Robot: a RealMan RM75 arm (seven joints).
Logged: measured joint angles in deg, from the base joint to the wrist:
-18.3 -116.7 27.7 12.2 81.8 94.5 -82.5
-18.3 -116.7 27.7 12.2 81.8 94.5 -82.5
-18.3 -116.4 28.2 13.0 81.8 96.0 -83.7
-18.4 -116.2 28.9 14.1 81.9 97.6 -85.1
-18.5 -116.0 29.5 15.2 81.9 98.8 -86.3
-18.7 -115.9 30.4 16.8 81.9 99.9 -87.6
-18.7 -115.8 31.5 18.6 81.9 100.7 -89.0
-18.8 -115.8 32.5 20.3 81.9 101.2 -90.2
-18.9 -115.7 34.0 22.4 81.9 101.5 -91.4
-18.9 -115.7 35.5 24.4 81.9 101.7 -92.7
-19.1 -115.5 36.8 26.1 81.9 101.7 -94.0
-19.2 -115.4 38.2 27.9 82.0 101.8 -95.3
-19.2 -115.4 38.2 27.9 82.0 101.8 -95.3
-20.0 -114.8 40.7 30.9 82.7 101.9 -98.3
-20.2 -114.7 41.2 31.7 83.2 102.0 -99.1
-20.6 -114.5 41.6 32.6 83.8 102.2 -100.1
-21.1 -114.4 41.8 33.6 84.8 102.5 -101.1
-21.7 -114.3 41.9 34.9 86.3 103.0 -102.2
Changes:
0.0 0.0 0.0 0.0 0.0 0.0 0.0
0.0 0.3 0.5 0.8 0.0 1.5 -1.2
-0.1 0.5 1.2 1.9 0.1 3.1 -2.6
-0.2 0.7 1.8 3.0 0.1 4.3 -3.8
-0.4 0.8 2.7 4.6 0.1 5.4 -5.1
-0.4 0.9 3.8 6.4 0.1 6.2 -6.5
-0.5 0.9 4.8 8.1 0.1 6.7 -7.7
-0.6 1.0 6.3 10.2 0.1 7.0 -8.9
-0.6 1.0 7.8 12.2 0.1 7.2 -10.2
-0.8 1.2 9.1 13.9 0.1 7.2 -11.5
-0.9 1.3 10.5 15.7 0.2 7.3 -12.8
-0.9 1.3 10.5 15.7 0.2 7.3 -12.8
-1.7 1.9 13.0 18.7 0.9 7.4 -15.8
-1.9 2.0 13.5 19.5 1.4 7.5 -16.6
-2.3 2.2 13.9 20.4 2.0 7.7 -17.6
-2.8 2.3 14.1 21.4 3.0 8.0 -18.6
-3.4 2.4 14.2 22.7 4.5 8.5 -19.7

